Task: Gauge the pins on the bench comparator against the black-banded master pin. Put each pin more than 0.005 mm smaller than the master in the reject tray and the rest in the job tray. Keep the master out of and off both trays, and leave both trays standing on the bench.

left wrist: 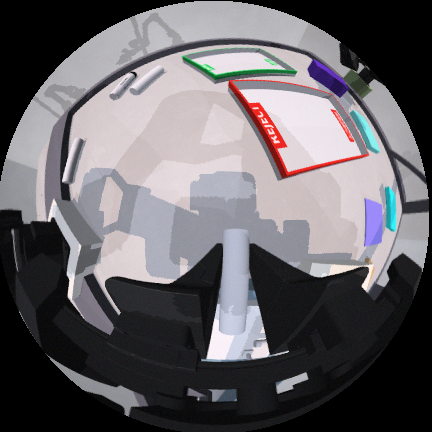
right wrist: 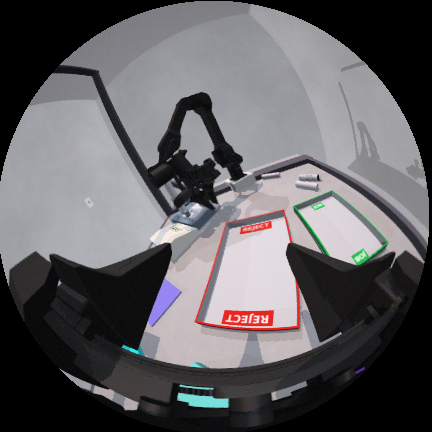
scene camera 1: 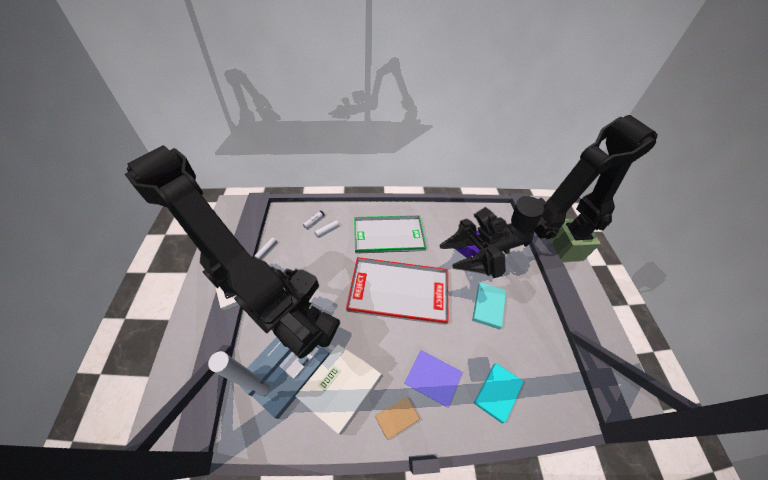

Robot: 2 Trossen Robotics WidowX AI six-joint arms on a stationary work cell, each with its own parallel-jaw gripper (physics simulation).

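My left gripper is shut on a plain pale pin, above the blue comparator; in the scene view its fingertips are hidden. The cream readout box shows a display, digits seemingly all zeros. The black-banded master pin lies at the back left beside a plain pin. Another plain pin lies near the left edge. The green job tray and red reject tray stand empty. My right gripper is open and empty.
A dark purple block lies below my right gripper. A turquoise block, a lavender one, a cyan one and an orange one lie right and front. A grey post rises at the comparator.
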